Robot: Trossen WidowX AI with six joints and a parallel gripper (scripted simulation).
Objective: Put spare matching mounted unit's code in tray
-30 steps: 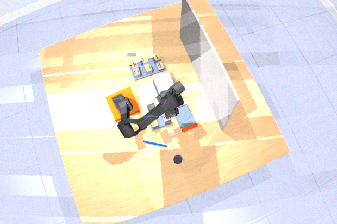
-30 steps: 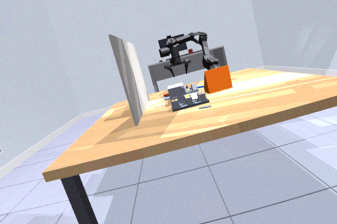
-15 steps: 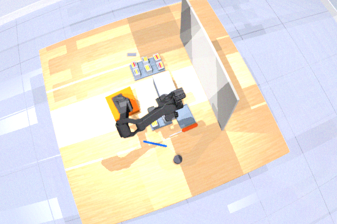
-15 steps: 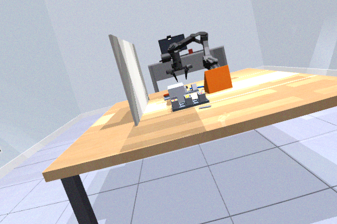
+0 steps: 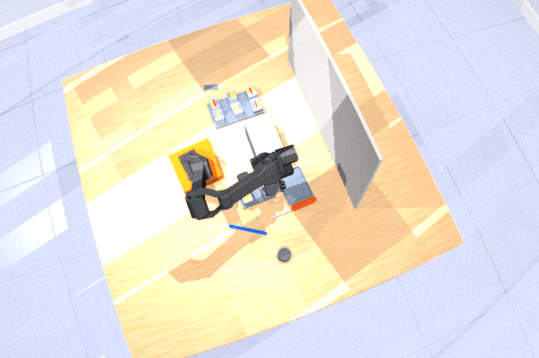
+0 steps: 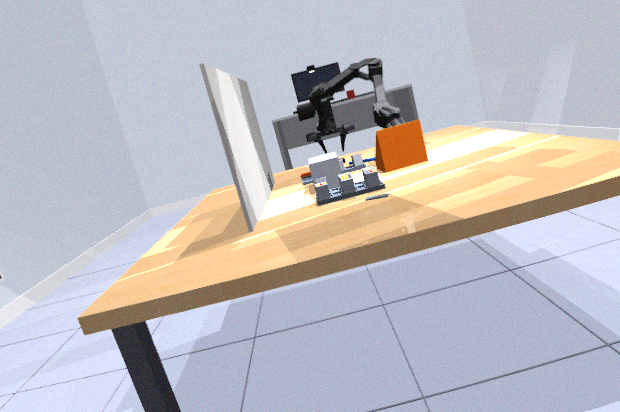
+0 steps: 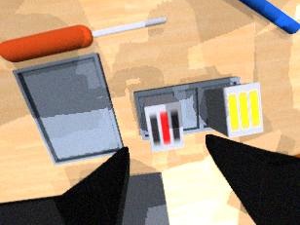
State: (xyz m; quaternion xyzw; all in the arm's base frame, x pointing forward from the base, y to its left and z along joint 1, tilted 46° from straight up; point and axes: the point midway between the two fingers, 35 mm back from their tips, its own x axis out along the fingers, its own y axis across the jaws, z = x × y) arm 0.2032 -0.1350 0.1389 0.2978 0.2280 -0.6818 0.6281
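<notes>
Now: gripper tip 10 cm short of the flat grey tray, 8 cm above it and 3 cm to the left of it. Also, from my gripper tip: dark tape roll (25 cm to the right, 7 cm below, 6 cm behind); mounted unit (17 cm to the left, 8 cm ahead, 3 cm below); blue pen (13 cm behind, 10 cm to the right, 7 cm below).
</notes>
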